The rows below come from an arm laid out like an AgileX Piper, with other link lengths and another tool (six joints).
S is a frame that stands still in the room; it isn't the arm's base.
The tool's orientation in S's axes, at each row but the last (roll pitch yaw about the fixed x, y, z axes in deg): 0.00 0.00 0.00; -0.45 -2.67 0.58; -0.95 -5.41 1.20; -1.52 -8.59 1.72
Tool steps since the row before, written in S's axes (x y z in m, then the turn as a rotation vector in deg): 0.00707 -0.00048 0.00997 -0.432 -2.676 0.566; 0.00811 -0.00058 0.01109 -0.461 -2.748 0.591; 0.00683 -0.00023 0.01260 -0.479 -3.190 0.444; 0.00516 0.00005 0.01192 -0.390 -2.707 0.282
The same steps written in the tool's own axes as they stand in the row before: 0.00707 -0.00048 0.00997 -0.432 -2.676 0.566; 0.00861 -0.00075 0.01069 -0.461 -2.748 0.592; 0.00798 -0.00057 0.01189 -0.501 -3.187 0.441; 0.00688 -0.00040 0.01101 -0.424 -2.702 0.278
